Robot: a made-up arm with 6 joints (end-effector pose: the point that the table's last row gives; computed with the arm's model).
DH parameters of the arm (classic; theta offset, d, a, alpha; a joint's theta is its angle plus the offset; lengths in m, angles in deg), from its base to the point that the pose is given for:
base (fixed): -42.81 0 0.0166 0
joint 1: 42.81 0.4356 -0.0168 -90
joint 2: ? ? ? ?
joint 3: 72.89 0.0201 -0.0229 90
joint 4: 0 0.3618 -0.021 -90
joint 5: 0 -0.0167 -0.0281 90
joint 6: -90 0.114 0.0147 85
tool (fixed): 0 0.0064 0 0
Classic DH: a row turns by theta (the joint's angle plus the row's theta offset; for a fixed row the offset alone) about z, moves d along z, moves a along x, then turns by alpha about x.
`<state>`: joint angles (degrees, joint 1 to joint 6).
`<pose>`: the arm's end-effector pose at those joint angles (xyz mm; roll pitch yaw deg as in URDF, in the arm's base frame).
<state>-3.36 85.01 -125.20 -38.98 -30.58 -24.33</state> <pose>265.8 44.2 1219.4 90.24 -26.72 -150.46</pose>
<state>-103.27 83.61 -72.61 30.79 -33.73 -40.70</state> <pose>-154.5 -449.3 885.5 17.95 -6.62 145.98</pose>
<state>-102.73 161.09 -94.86 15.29 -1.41 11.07</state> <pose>-156.7 -642.3 96.7 -67.40 12.58 143.91</pose>
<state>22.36 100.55 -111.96 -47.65 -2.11 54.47</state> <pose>523.1 234.5 996.9 12.92 6.03 -64.06</pose>
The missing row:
joint 2: 12.12 0 -0.384 0
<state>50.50 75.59 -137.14 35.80 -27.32 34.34</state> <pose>106.6 5.4 1266.5 99.11 6.70 28.22</pose>
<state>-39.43 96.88 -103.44 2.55 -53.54 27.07</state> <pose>369.7 -329.0 1027.9 63.62 13.31 -103.82</pose>
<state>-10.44 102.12 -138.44 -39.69 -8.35 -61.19</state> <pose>444.5 -32.0 1168.1 99.52 -40.41 155.67</pose>
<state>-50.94 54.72 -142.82 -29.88 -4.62 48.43</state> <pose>-147.5 215.1 1257.8 91.01 -4.43 -122.68</pose>
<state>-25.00 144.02 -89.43 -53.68 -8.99 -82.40</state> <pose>679.6 -235.6 287.1 -128.13 -34.25 34.27</pose>
